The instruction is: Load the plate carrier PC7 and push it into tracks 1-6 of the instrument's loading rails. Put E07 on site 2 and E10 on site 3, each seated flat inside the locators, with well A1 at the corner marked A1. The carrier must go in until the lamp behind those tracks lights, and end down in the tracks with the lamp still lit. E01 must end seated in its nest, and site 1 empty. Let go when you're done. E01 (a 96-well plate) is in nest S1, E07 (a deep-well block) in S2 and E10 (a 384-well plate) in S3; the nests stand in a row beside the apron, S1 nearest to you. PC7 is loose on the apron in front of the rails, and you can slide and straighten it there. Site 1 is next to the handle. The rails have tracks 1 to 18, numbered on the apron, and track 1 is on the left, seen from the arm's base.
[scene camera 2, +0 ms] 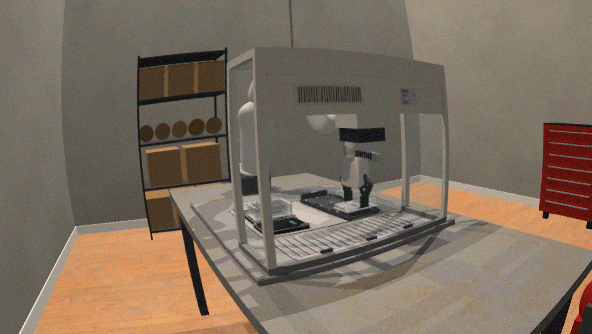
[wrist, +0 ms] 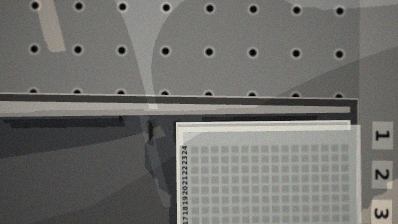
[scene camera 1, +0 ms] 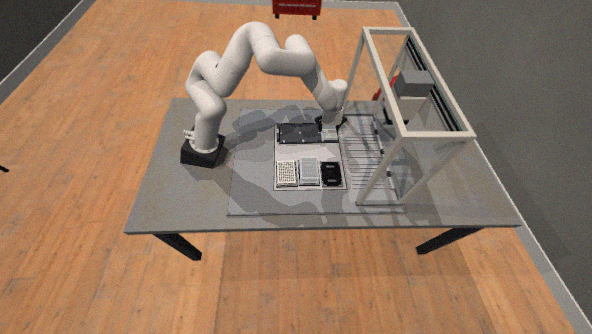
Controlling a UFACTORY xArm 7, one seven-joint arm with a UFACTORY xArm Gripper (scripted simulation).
Labels:
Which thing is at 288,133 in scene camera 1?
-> A dark plate carrier PC7.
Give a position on a dark plate carrier PC7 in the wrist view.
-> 122,161

